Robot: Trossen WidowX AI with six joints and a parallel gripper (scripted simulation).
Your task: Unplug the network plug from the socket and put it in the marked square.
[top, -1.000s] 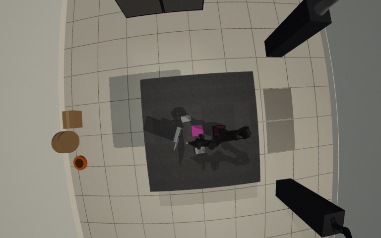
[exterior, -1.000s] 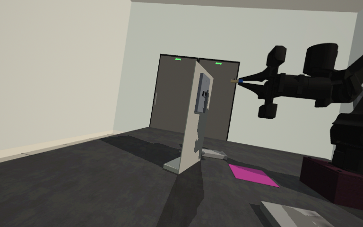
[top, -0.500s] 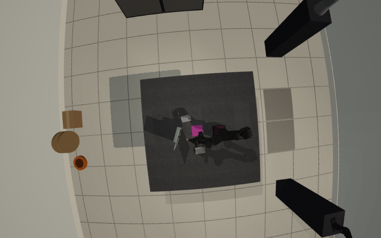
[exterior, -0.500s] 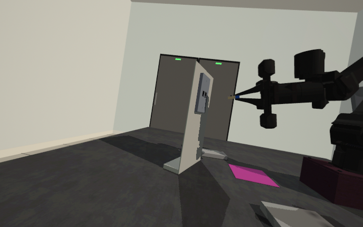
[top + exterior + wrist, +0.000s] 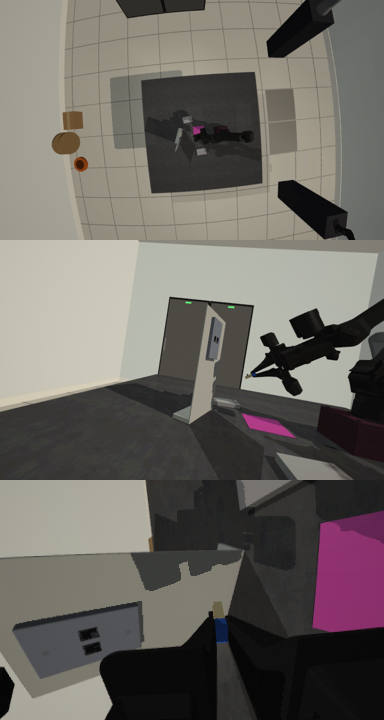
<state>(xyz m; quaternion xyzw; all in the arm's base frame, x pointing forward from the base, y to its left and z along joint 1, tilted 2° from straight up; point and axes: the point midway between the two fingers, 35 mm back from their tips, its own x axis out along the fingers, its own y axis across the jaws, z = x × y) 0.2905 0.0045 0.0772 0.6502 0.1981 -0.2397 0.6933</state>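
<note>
The marked square lies 15 cm below my gripper tip, 7 cm behind it and 2 cm to the right of it. The rest, counted from my gripper tip: network plug 1 cm ahead; then upright panel 14 cm ahead, 3 cm to the left.
</note>
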